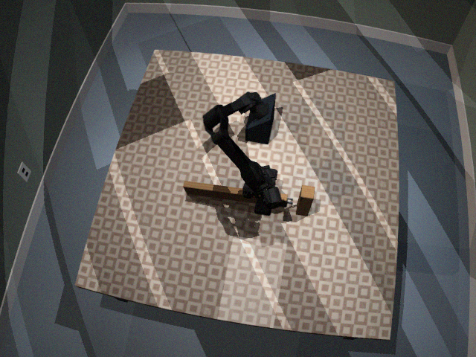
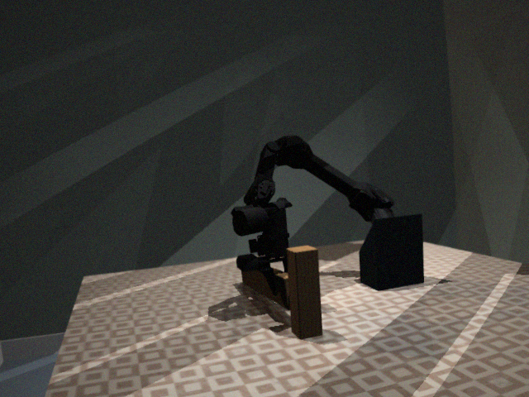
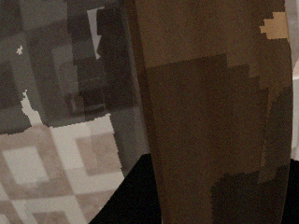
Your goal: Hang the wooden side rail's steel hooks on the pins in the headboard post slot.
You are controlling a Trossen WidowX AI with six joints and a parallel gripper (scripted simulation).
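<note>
The headboard post is 150 mm to the left of my gripper tip, 40 mm above it and 20 mm ahead of it.
</note>
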